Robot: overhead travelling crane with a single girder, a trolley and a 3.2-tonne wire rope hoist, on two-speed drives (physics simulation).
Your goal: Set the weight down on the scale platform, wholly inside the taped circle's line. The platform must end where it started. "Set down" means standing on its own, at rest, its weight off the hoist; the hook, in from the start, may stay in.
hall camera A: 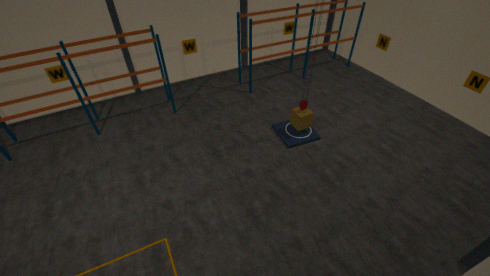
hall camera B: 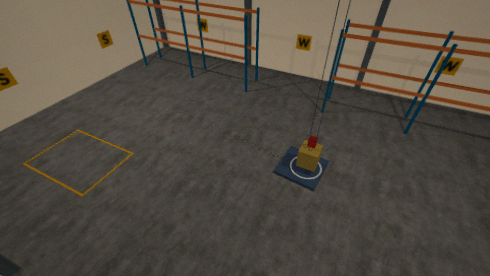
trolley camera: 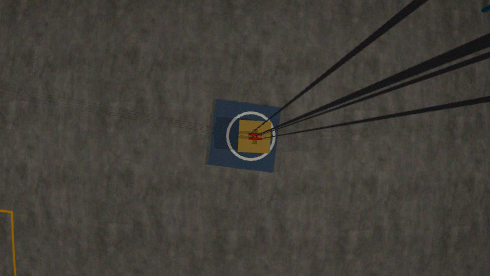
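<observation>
The weight, a yellow block (hall camera A: pixel 301 119) (hall camera B: pixel 309 156) (trolley camera: pixel 247 145), hangs upright a little above the blue scale platform (hall camera A: pixel 290 142) (hall camera B: pixel 283 171) (trolley camera: pixel 219 158). The red hook block (hall camera A: pixel 303 104) (hall camera B: pixel 312 141) (trolley camera: pixel 255 136) is right above it, with the hook in at the weight's top; the hook itself is too small to see clearly. The white taped circle (hall camera A: pixel 298 138) (hall camera B: pixel 306 178) (trolley camera: pixel 227 136) lies on the platform. In the trolley view the weight is right of the circle's centre, and its right corners overlap the line. The weight's underside and the gap are partly hidden.
Blue and orange racks (hall camera A: pixel 250 60) (hall camera B: pixel 246 60) stand along the W wall, with another rack (hall camera A: pixel 167 80) (hall camera B: pixel 430 90) farther along it. A yellow outlined rectangle (hall camera A: pixel 120 257) (hall camera B: pixel 105 142) (trolley camera: pixel 13 240) is marked on the floor. Ropes run up from the hook block.
</observation>
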